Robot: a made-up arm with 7 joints.
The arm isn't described. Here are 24 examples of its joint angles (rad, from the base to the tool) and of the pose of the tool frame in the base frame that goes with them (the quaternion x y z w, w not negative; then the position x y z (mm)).
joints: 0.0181 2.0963 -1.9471 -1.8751 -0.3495 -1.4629 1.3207
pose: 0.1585 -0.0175 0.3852 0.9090 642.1 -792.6 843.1
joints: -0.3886 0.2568 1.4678 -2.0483 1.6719 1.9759 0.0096
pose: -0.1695 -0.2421 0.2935 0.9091 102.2 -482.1 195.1
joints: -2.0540 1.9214 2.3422 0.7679 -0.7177 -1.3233 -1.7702
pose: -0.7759 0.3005 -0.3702 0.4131 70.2 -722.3 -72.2
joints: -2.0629 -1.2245 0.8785 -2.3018 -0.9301 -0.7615 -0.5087
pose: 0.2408 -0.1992 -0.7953 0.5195 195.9 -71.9 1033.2
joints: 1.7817 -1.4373 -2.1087 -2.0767 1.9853 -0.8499 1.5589
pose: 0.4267 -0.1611 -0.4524 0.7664 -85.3 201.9 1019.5
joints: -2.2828 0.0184 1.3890 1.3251 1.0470 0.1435 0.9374
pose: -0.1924 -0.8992 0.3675 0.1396 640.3 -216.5 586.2
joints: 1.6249 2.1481 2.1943 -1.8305 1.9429 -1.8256 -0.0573
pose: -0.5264 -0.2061 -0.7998 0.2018 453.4 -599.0 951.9
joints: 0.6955 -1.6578 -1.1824 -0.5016 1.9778 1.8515 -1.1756
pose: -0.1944 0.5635 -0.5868 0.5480 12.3 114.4 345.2
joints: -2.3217 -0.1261 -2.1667 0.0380 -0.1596 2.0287 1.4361
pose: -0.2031 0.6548 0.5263 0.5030 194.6 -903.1 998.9
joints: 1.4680 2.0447 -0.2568 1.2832 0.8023 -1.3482 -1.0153
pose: -0.8705 0.1778 -0.2974 0.3495 281.0 -812.7 688.7
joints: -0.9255 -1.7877 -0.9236 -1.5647 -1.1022 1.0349 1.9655
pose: -0.5270 0.7795 -0.0866 0.3273 195.5 340.7 849.9
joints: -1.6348 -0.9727 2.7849 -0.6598 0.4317 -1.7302 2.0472
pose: -0.8607 0.2125 -0.0987 0.4521 382.0 288.0 842.4
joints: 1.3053 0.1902 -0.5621 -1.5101 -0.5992 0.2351 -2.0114
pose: -0.1847 0.8880 -0.3976 0.1389 115.5 -739.9 617.9
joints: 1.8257 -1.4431 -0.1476 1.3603 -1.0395 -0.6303 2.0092
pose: -0.3342 0.3570 0.6750 0.5525 216.3 230.2 1391.5
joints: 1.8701 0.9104 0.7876 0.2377 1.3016 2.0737 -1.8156
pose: 0.6505 0.2294 -0.7231 0.0369 494.4 -282.3 384.7
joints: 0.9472 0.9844 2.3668 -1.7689 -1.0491 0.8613 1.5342
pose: 0.3114 -0.3436 0.8686 0.1745 404.1 -505.2 358.6
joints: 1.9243 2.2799 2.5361 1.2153 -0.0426 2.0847 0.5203
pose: 0.7268 0.3305 0.0172 0.6019 -476.6 -80.4 1519.5
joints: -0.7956 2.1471 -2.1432 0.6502 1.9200 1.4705 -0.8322
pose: -0.1005 -0.3339 0.5177 0.7812 564.4 -31.5 -118.4
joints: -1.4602 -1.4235 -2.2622 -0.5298 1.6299 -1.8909 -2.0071
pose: -0.5314 -0.5250 -0.5788 0.3272 292.0 17.5 1034.3
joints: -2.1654 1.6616 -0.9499 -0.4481 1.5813 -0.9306 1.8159
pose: -0.7687 -0.4214 0.0420 0.4794 -603.5 -500.5 400.1
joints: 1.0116 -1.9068 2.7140 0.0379 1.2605 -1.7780 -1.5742
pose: 0.0993 0.3178 0.6745 0.6590 -141.6 266.2 1118.5
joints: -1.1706 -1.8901 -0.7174 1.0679 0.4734 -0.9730 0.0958
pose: 0.4322 -0.6682 0.5070 0.3310 -102.2 -7.2 -75.6
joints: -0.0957 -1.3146 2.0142 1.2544 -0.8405 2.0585 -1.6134
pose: -0.6070 -0.7687 -0.2004 0.0221 -24.0 140.0 1249.4
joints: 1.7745 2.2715 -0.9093 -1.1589 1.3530 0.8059 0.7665
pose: -0.0434 0.8168 0.0280 0.5746 3.5 -183.9 1640.5
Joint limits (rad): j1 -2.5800..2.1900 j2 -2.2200..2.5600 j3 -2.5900..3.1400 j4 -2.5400..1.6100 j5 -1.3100..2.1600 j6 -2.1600..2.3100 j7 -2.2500..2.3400
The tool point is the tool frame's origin. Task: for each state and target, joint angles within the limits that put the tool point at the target. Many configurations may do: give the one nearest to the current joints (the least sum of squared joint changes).
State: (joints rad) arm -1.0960 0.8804 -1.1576 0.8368 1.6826 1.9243 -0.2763
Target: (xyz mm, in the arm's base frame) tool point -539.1 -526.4 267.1
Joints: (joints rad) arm -1.5996 0.9943 -1.3403 0.6071 1.6181 1.8682 -0.3027
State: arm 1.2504 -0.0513 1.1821 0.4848 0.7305 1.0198 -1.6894
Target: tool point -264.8 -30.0 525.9
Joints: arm 0.9424 0.2561 1.1811 0.6751 0.8234 0.7984 -1.8525
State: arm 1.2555 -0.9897 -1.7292 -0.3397 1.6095 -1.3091 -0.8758
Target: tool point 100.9 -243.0 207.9
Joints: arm 0.7312 -1.1032 -1.5833 -0.1770 1.1213 -1.3115 -0.7984
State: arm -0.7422 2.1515 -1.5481 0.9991 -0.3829 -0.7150 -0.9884
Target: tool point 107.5 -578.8 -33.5
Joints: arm -0.5901 2.0598 -1.0556 0.9310 -0.4082 -0.9512 -0.9947
